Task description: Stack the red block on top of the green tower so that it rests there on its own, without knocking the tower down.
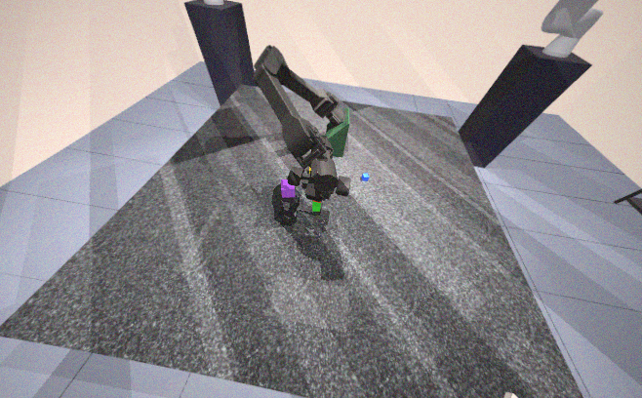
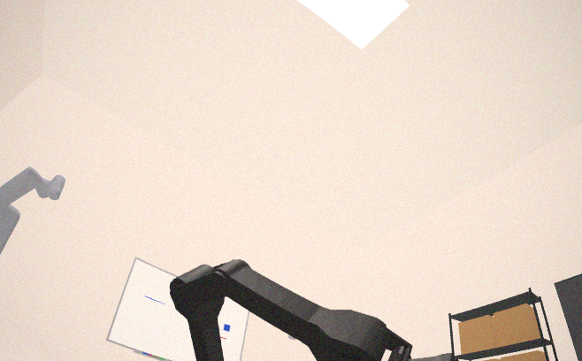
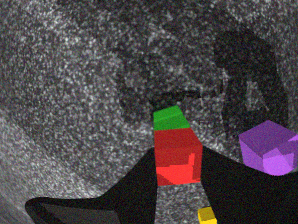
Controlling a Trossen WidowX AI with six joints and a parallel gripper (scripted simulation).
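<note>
The red block is 1 cm above my gripper tip. From my gripper tip the other things lie so: small blue block (20 cm behind, 15 cm to the left, 5 cm below); then purple block (3 cm behind, 12 cm to the right, 4 cm below); then small yellow block (16 cm behind, 6 cm to the right, 5 cm below).
</note>
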